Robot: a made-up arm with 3 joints. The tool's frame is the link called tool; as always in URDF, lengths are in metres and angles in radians.
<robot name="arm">
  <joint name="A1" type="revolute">
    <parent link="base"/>
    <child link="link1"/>
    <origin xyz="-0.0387 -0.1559 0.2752" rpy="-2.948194 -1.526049 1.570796"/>
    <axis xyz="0 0 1"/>
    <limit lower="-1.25" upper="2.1"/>
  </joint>
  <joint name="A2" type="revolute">
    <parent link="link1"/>
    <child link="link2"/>
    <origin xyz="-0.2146 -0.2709 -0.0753" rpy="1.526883 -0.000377 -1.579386"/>
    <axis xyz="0 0 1"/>
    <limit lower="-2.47" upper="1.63"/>
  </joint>
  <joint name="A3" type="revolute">
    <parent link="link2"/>
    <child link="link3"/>
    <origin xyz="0.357 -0.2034 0.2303" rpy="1.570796 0 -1.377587"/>
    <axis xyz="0 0 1"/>
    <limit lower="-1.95" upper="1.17"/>
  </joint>
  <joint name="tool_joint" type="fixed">
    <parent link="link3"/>
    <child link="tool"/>
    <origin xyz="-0.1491 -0.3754 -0.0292" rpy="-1.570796 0 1.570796"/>
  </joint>
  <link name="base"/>
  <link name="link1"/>
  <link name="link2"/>
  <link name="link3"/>
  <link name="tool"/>
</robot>
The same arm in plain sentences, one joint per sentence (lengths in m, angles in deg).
The arm has three revolute joints in a row. What follows holds with every joint at zero, and every direction is one of the base frame's. Joint 1 is mounted 0.0387 m along -x and 0.1559 m along -y and 0.2752 m along +z from the base frame's origin and turns about the direction (-0.192195, 0.980374, -0.043899), from -71.62 to 120.32 deg. Joint 2 is mounted 0.2514 m along -x and 0.1354 m along -y and 0.2088 m along -z from joint 1 and turns about -z, from -141.52 to 93.39 deg. Joint 3 is mounted 0.3113 m along -x and 0.2682 m along -y and 0.2303 m along -z from joint 2 and turns about +x, from -111.73 to 67.04 deg. The tool frame, which is the frame that the pose is given for, is mounted 0.0292 m along -x and 0.1491 m along +y and 0.3754 m along +z from joint 3; its axes are the base frame's turned by roll -90, pitch 90 and yaw 0 deg (as in URDF: about the fixed x, then y, then z).
